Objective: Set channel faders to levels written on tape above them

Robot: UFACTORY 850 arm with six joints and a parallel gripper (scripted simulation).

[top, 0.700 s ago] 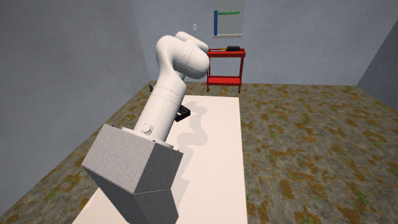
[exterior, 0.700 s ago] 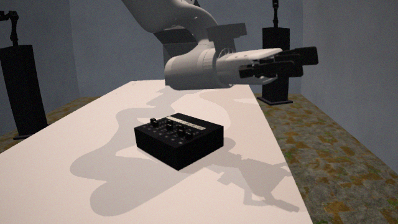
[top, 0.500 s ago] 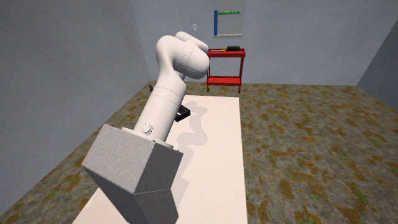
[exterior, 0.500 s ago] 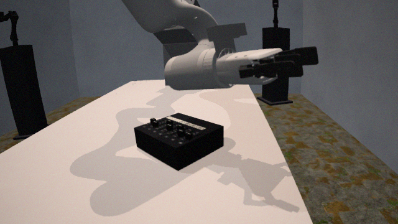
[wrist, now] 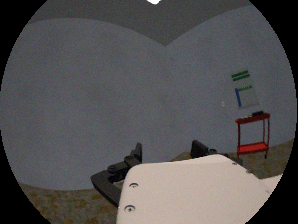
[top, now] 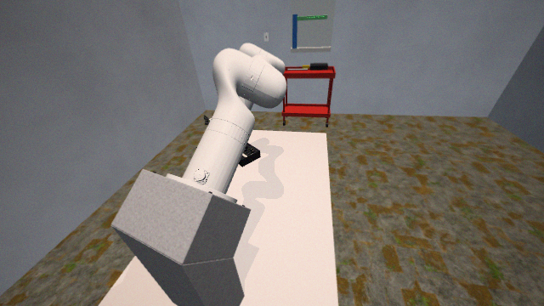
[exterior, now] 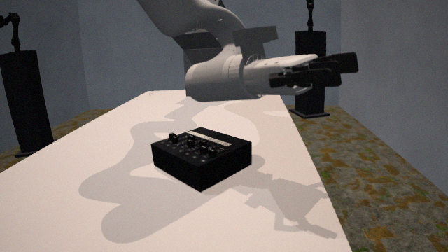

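My gripper is now 250 mm past the fader cap, 230 mm to the left of it and 160 mm above it.
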